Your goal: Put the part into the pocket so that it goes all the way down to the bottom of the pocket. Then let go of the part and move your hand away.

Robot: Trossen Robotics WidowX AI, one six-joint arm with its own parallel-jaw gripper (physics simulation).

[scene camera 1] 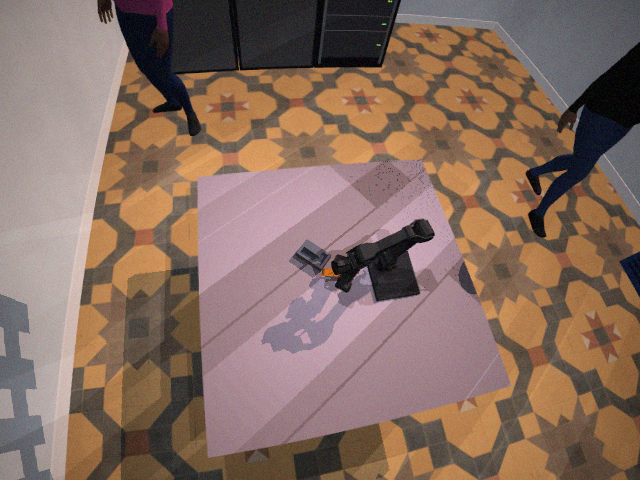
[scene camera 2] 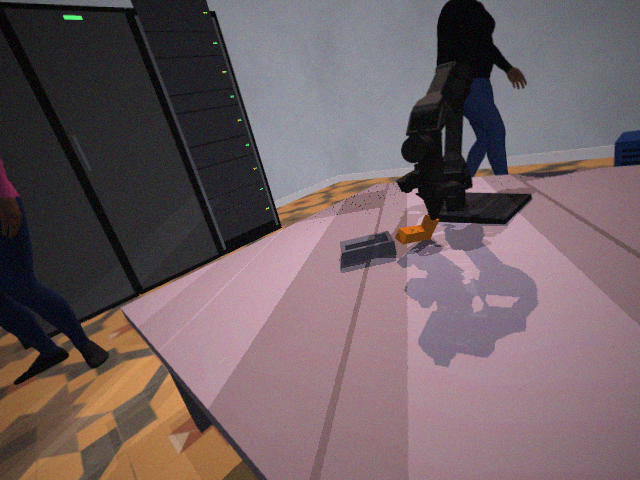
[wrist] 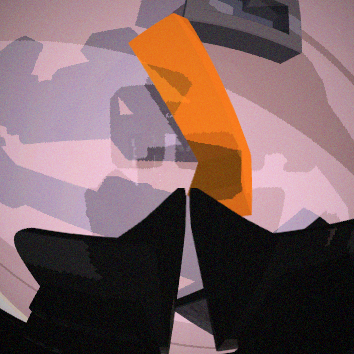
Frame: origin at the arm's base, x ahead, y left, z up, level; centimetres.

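Seen in the pictures: gripper, fingertip midpoint: (scene camera 1: 344, 277) (scene camera 2: 433, 219) (wrist: 186, 195); arm's base, link origin: (scene camera 1: 382, 265) (scene camera 2: 455, 207).
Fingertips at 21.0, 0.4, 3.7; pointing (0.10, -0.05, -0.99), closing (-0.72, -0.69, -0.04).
Observation:
Pixels of each thing's top centre, then the offset from my fingertips to it, as dx, dy, dz. Level surfaces: height alone.
- orange L-shaped part, top centre: (wrist: 202, 109) (scene camera 2: 415, 220) (scene camera 1: 336, 271) +2.6, -3.6, +1.0
- grey block, top centre: (scene camera 2: 365, 241) (scene camera 1: 313, 253) +8.2, -16.2, -2.5
- pink table, surface height: dz -6.1
The orange L-shaped part (scene camera 1: 329, 272) (scene camera 2: 412, 234) (wrist: 202, 100) is outside the pocket, beside the grey block (scene camera 1: 310, 264) (scene camera 2: 369, 257) (wrist: 240, 37). Its long arm points toward the block, and in scene camera 2 its short leg points up at the arm's side. The L-shaped pocket in the block's top is empty. My gripper (scene camera 2: 434, 217) (wrist: 186, 195) is shut, its tips almost together with a thin gap and no part between them. The tips are at the short-leg end of the part, and the right finger covers some of it in the wrist view. The tips are hidden in scene camera 1.
The arm's black base plate (scene camera 1: 397, 284) (scene camera 2: 509, 205) is on the pink table (scene camera 1: 258, 403) (scene camera 2: 289, 413), on the far side of the part from the block. Shadows of the arm fall across the table. Two people stand on the floor beyond the table, near dark cabinets.

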